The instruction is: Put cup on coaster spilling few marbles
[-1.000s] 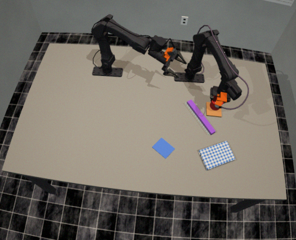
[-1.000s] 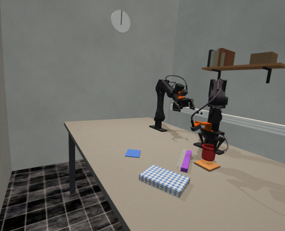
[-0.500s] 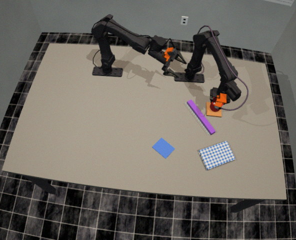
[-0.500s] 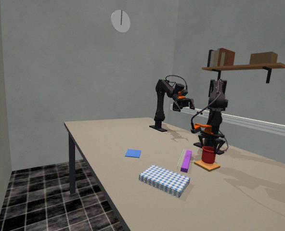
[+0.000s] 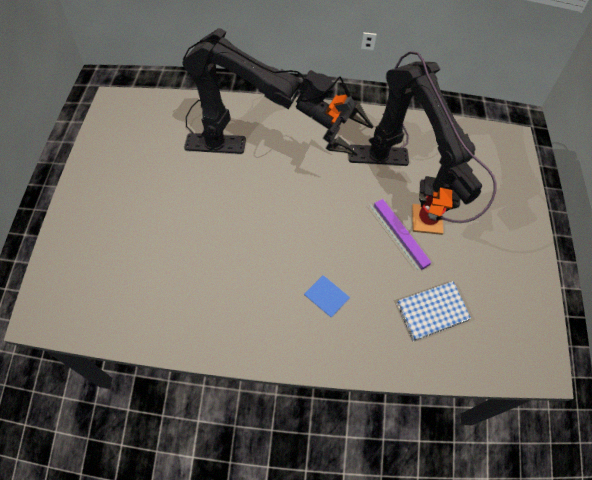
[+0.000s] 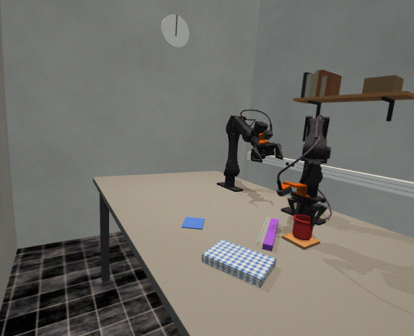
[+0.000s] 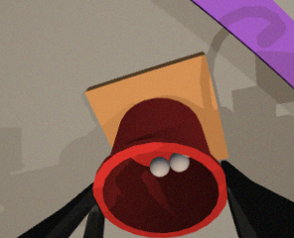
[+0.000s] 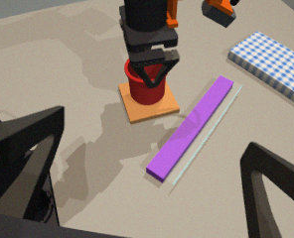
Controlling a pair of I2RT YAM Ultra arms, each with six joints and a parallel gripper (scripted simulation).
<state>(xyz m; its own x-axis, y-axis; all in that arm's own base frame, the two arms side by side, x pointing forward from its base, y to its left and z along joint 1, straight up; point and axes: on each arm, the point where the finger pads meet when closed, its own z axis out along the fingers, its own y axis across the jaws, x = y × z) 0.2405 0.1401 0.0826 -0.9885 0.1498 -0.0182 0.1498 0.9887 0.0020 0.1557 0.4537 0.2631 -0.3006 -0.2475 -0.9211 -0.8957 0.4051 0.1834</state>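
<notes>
My left gripper is now 30 mm above the red cup. From my left hand the other things lie so: long purple bar (100 mm to the right, 70 mm below, 70 mm ahead); then blue-checked block (300 mm ahead, 70 mm below); then orange coaster (80 mm below).
</notes>
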